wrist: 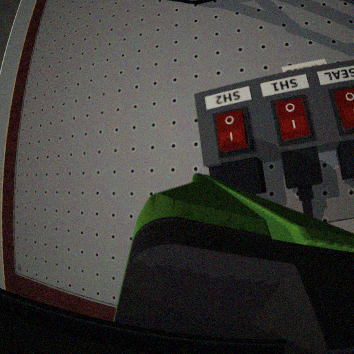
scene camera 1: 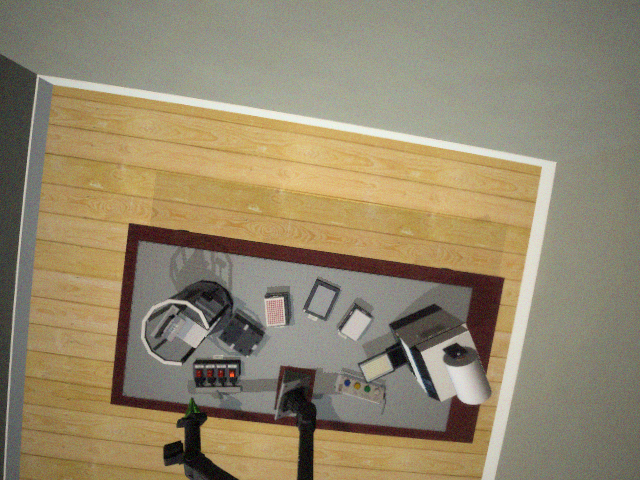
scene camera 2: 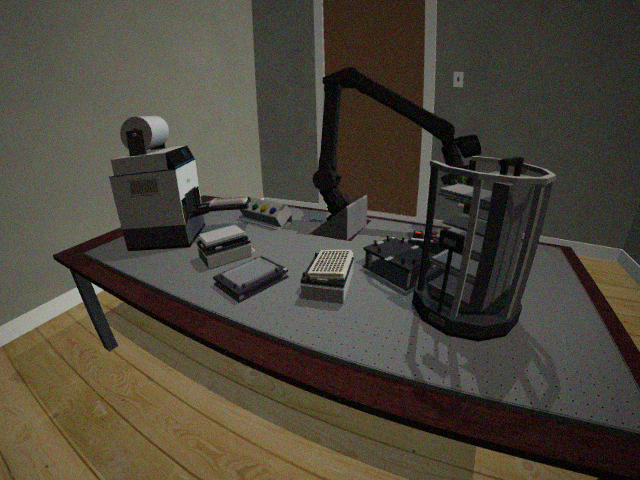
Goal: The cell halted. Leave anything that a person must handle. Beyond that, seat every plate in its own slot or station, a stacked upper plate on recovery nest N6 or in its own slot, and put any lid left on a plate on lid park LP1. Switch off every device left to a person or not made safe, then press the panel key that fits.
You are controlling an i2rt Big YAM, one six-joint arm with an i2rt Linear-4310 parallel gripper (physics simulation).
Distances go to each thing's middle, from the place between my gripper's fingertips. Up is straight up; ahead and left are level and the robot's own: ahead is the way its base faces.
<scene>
The round plate hotel (scene camera 2: pixel 483 225) lies 350 mm ahead of my hand, 40 mm to the left of it and 20 mm above it. Also, from my hand: station marked SH1 (scene camera 2: pixel 331 290) (400 mm ahead, 290 mm to the right, 120 mm below); then box labelled SH2 (scene camera 2: pixel 220 255) (400 mm ahead, 650 mm to the right, 120 mm below).
</scene>
